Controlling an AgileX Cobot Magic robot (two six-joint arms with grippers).
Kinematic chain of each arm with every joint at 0, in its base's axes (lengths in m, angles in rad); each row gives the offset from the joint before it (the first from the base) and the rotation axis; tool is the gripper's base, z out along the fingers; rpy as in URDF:
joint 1: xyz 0 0 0.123 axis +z
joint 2: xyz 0 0 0 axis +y
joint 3: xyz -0.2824 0 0.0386 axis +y
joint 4: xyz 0.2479 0 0.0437 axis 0.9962 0 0.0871
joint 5: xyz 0 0 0 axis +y
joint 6: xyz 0.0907 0 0.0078 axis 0.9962 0 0.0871
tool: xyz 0 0 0 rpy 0 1.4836 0
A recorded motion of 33 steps. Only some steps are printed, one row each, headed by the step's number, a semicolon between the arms.
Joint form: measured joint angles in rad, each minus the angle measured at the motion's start. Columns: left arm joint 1, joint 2, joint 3, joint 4, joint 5, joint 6; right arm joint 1, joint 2, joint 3, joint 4, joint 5, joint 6.
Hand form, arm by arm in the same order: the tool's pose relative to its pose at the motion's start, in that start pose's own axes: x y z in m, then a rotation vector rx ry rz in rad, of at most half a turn. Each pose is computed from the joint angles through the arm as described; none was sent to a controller.
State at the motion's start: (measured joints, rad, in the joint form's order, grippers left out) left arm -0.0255 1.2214 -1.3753 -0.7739 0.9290 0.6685; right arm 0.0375 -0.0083 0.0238 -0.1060 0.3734 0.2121
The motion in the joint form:
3: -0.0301 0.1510 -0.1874 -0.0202 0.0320 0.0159; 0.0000 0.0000 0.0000 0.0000 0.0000 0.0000
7: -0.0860 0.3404 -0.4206 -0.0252 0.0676 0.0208; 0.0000 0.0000 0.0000 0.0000 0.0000 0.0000
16: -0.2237 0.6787 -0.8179 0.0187 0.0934 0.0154; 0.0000 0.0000 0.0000 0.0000 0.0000 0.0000
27: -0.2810 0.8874 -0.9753 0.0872 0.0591 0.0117; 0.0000 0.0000 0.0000 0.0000 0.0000 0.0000
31: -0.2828 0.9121 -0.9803 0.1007 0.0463 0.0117; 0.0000 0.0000 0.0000 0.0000 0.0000 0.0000
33: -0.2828 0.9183 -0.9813 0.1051 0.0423 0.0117; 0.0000 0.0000 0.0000 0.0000 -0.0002 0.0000
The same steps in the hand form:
3: -0.0314 0.0089 0.0258 0.0556 -0.0103 0.0371; 0.0000 0.0000 0.0000 0.0000 0.0000 0.0000
7: -0.0616 0.0146 0.0659 0.1261 -0.0126 0.0873; 0.0000 0.0000 0.0000 0.0000 0.0000 0.0000
16: -0.0857 0.0051 0.1570 0.2294 -0.0040 0.1944; 0.0000 0.0000 0.0000 0.0000 0.0000 0.0000
27: -0.0664 0.0112 0.2294 0.2200 0.0465 0.2282; 0.0000 0.0000 0.0000 0.0000 0.0000 0.0000
31: -0.0606 0.0154 0.2399 0.2076 0.0587 0.2279; 0.0000 0.0000 0.0000 0.0000 0.0000 0.0000
33: -0.0591 0.0167 0.2425 0.2030 0.0617 0.2282; 0.0000 0.0000 0.0000 0.0000 -0.0002 0.0000

